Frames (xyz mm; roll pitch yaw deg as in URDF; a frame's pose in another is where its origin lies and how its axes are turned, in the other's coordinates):
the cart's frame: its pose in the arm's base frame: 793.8 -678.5 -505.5 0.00 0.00 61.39
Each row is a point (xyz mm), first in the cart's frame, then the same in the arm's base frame.
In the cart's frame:
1: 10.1 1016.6 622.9
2: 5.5 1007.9 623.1
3: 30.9 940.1 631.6
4: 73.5 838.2 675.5
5: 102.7 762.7 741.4
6: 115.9 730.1 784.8
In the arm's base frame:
1: -93.8 -182.8 117.4
2: -88.4 -191.0 117.6
3: -16.7 -201.2 126.1
4: 93.1 -212.6 170.0
5: 173.4 -223.1 235.9
6: 208.3 -227.1 279.3

